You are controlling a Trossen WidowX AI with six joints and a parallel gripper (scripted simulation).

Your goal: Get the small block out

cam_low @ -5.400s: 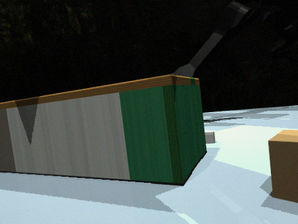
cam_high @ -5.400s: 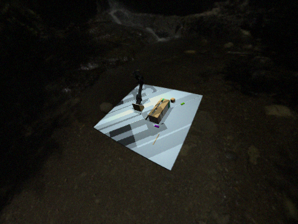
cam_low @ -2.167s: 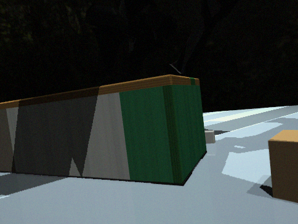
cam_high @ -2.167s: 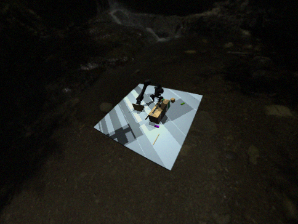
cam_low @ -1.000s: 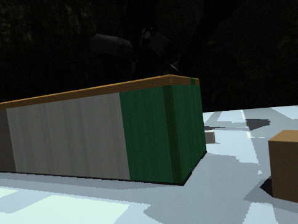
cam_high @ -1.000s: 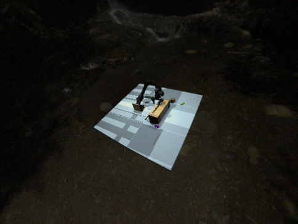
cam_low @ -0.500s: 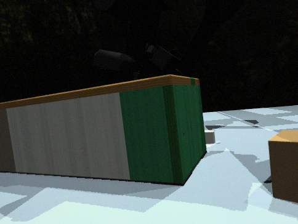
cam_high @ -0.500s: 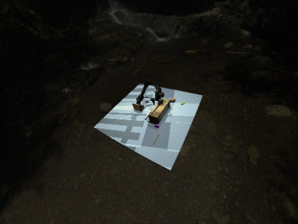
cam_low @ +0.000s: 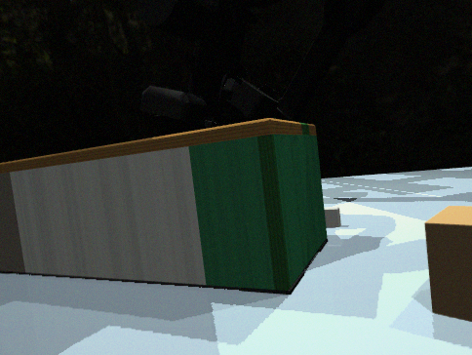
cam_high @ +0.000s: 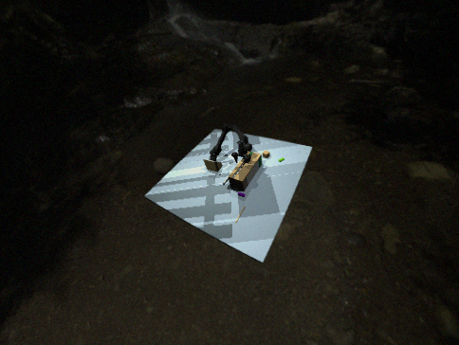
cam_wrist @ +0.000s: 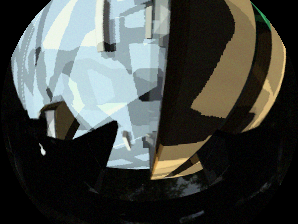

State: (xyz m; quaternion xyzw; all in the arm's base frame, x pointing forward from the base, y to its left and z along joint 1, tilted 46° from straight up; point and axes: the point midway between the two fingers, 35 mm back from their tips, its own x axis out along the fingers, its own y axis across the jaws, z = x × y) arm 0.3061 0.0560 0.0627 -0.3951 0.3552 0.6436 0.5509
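Right now my gripper tip is 5 cm short of the tan block and 2 cm to the left of it. From my gripper tip the other things lie so: green piece (31 cm to the left, 28 cm ahead, 8 cm below); box (4 cm ahead, 3 cm to the right, 2 cm below); purple piece (25 cm to the right, 17 cm ahead, 8 cm below).
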